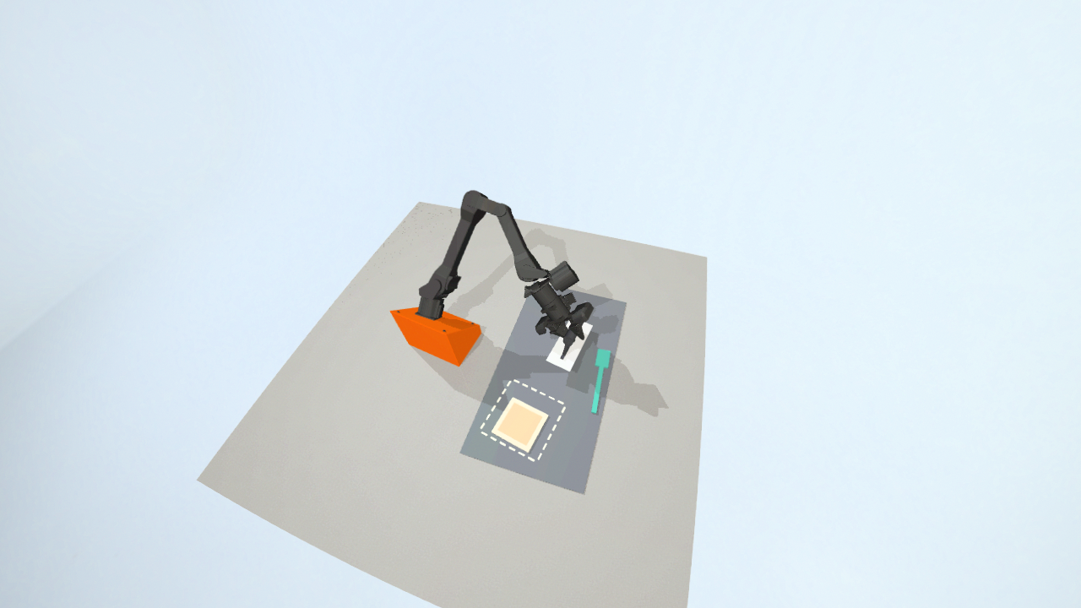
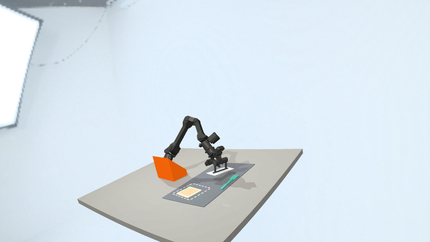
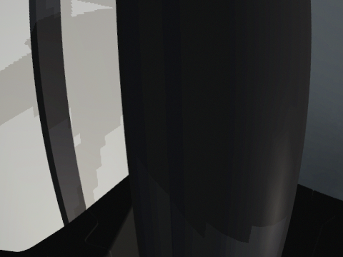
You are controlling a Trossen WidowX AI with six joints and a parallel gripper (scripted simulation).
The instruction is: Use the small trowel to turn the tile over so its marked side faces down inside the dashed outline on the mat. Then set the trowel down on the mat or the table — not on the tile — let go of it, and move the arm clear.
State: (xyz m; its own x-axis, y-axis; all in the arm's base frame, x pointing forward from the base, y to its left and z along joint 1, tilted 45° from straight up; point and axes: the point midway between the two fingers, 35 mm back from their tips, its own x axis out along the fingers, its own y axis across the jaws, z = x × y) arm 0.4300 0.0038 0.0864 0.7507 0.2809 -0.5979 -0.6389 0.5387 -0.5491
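Now: gripper tip 80 mm short of the teal trowel, 40 mm to the left of it and 80 mm above it. Round my gripper tip: tile: 100 mm behind, 260 mm to the right, 80 mm below; then grey mat: 60 mm behind, 60 mm to the right, 110 mm below; then white-bladed tool: 30 mm behind, 10 mm below.
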